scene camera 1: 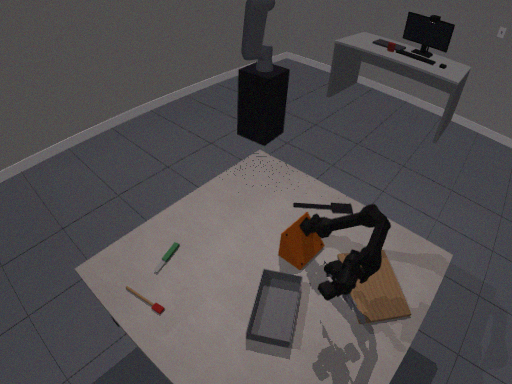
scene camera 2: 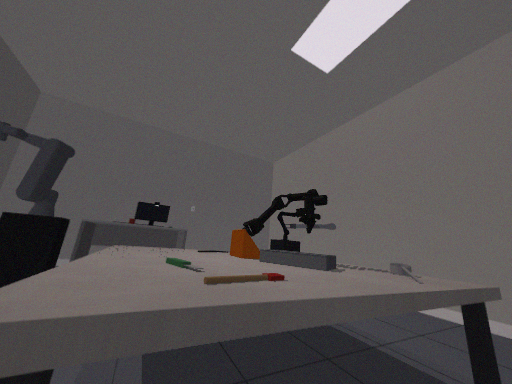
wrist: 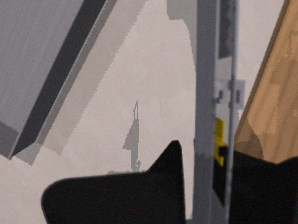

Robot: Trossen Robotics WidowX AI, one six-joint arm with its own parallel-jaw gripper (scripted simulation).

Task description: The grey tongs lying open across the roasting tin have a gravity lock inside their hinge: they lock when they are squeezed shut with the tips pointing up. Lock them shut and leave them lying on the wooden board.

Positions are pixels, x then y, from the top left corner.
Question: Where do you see a wooden board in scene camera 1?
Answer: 380,298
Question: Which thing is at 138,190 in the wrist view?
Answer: My gripper.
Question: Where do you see a grey roasting tin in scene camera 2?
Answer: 324,262
